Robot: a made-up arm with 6 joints. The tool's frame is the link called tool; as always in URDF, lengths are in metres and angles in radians. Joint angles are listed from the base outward.
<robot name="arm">
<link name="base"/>
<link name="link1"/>
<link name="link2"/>
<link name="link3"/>
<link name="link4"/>
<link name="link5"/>
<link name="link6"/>
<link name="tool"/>
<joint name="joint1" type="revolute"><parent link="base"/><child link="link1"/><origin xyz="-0.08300 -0.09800 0.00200" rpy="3.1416 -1.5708 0.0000"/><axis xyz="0 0 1"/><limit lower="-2.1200" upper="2.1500"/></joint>
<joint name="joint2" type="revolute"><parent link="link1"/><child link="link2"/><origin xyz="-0.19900 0.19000 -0.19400" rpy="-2.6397 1.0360 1.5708"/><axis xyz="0 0 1"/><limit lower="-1.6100" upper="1.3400"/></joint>
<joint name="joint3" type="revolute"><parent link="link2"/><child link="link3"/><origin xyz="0.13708 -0.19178 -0.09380" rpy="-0.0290 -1.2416 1.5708"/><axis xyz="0 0 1"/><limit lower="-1.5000" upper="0.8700"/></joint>
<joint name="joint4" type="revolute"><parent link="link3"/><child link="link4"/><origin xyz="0.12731 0.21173 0.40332" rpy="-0.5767 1.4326 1.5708"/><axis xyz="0 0 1"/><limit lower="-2.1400" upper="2.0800"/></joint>
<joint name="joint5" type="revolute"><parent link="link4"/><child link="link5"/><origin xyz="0.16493 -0.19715 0.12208" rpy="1.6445 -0.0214 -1.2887"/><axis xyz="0 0 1"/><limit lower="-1.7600" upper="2.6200"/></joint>
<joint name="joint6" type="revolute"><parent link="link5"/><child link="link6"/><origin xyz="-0.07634 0.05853 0.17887" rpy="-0.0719 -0.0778 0.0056"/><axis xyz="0 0 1"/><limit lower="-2.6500" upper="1.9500"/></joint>
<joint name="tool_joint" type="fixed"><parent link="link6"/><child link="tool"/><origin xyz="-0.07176 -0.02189 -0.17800" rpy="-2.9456 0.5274 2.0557"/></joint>
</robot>
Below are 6 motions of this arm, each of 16 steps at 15 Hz.
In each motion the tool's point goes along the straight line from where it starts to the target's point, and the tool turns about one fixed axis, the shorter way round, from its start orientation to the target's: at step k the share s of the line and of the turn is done. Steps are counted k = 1, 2, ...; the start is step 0. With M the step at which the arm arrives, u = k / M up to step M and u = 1 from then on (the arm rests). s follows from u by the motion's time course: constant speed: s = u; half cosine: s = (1 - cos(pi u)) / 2; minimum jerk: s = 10 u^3 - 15 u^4 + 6 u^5.
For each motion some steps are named. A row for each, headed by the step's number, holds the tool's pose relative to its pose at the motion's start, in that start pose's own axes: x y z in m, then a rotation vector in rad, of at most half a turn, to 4 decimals.
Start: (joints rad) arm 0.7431 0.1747 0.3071 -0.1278 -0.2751 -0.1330
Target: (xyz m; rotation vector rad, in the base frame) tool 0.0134 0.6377 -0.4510 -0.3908 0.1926 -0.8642
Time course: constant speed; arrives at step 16
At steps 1, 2, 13, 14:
1: -0.0202 0.0301 -0.0009 -0.0672 0.0055 -0.0168
2: -0.0404 0.0602 -0.0017 -0.1344 0.0109 -0.0335
13: -0.2629 0.3911 -0.0113 -0.8736 0.0711 -0.2178
14: -0.2831 0.4212 -0.0122 -0.9408 0.0766 -0.2346

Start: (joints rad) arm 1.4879 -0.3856 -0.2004 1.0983 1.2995 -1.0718
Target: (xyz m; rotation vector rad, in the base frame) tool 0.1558 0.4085 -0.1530 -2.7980 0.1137 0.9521
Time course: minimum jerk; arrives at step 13
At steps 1, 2, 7, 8, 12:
1: 0.0006 0.0004 -0.0004 0.0028 -0.0013 0.0003
2: 0.0040 0.0027 -0.0028 0.0196 -0.0094 0.0024
7: 0.0808 0.0533 -0.0555 0.3938 -0.1877 0.0485
8: 0.1001 0.0661 -0.0687 0.4881 -0.2326 0.0601
12: 0.1406 0.0929 -0.0966 0.6859 -0.3269 0.0844

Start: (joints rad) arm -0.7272 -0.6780 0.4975 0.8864 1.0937 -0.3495
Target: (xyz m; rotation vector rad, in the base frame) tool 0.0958 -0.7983 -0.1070 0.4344 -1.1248 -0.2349
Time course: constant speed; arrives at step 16
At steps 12, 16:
12: 0.2078 -0.0382 0.1010 0.2453 -0.2322 0.6807
16: 0.2771 -0.0510 0.1347 0.3271 -0.3096 0.9076

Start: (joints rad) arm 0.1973 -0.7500 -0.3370 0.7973 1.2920 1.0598
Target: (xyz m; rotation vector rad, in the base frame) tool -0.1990 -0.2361 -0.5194 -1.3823 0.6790 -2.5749
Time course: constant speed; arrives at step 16
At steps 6, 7, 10, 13, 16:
6: 0.1040 -0.0077 -0.0187 -0.2028 -0.2395 -0.4993
7: 0.1213 -0.0090 -0.0218 -0.2365 -0.2794 -0.5825
10: 0.1733 -0.0128 -0.0311 -0.3379 -0.3991 -0.8322
13: 0.2253 -0.0167 -0.0404 -0.4393 -0.5188 -1.0818
16: 0.2772 -0.0205 -0.0498 -0.5407 -0.6385 -1.3315

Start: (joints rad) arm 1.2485 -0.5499 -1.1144 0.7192 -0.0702 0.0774
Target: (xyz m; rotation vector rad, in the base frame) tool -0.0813 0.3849 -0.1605 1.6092 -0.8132 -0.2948
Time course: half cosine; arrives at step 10
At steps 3, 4, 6, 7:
3: 0.0228 -0.0025 0.0140 -0.1203 -0.1024 -0.0470
4: 0.0383 -0.0043 0.0235 -0.2016 -0.1717 -0.0788
6: 0.0725 -0.0081 0.0446 -0.3819 -0.3253 -0.1493
7: 0.0880 -0.0098 0.0541 -0.4632 -0.3946 -0.1811

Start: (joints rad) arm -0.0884 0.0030 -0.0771 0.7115 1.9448 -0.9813
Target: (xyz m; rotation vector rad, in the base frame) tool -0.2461 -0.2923 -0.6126 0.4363 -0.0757 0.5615
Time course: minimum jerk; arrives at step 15
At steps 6, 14, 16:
6: -0.0094 -0.0212 -0.0372 0.0733 0.0833 0.6075
14: -0.0295 -0.0666 -0.1169 0.2304 0.2619 1.9088
16: -0.0295 -0.0668 -0.1172 0.2310 0.2626 1.9139

